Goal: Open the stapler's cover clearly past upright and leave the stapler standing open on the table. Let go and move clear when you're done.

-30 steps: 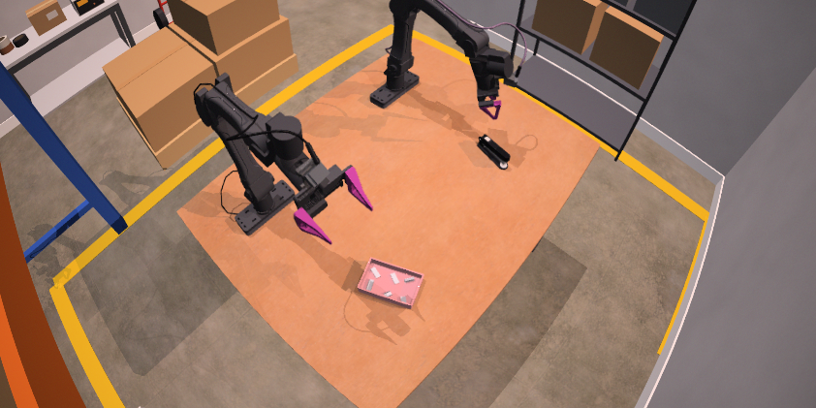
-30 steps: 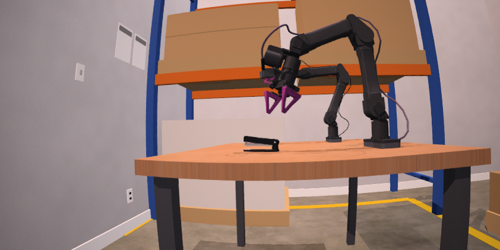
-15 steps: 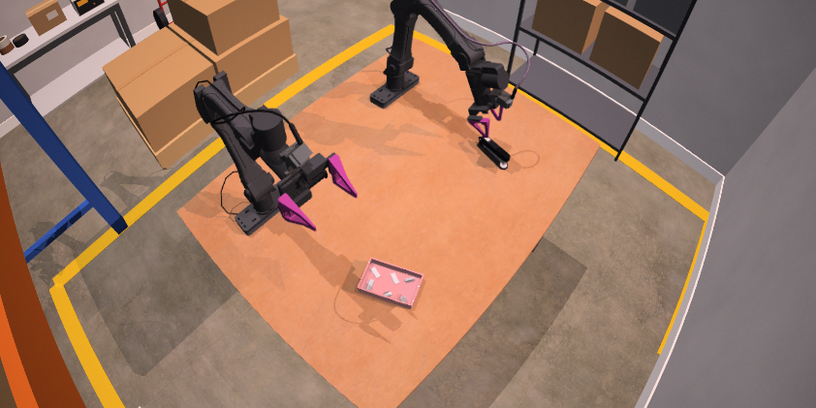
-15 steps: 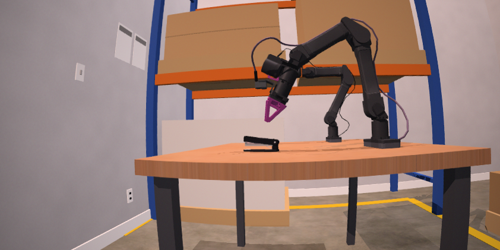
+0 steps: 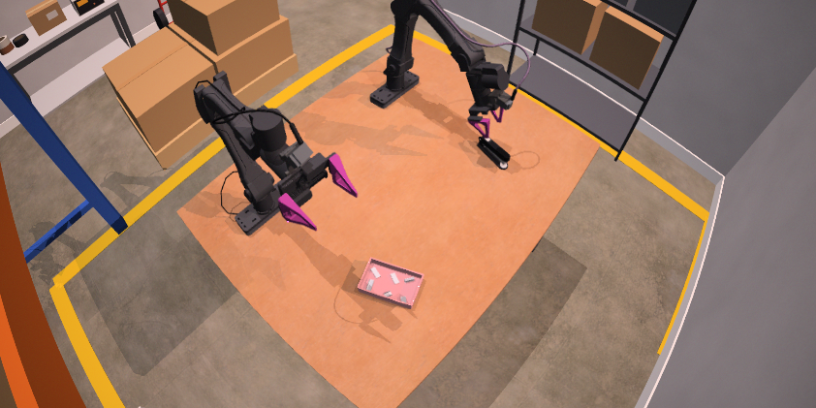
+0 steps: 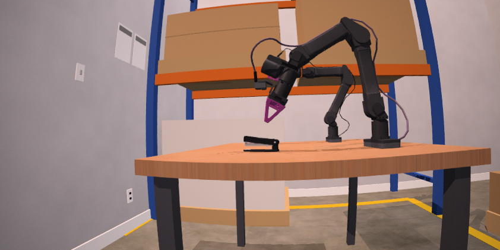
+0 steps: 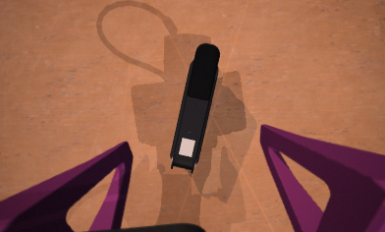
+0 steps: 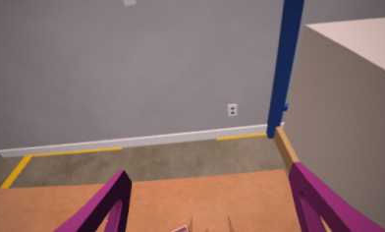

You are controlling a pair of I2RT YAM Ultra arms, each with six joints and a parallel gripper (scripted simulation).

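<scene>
My left gripper is now 8 cm above the black stapler and 3 cm short of it. Also, from my left hand: pink tray 55 cm to the right, 10 cm below, 3 cm ahead.
</scene>
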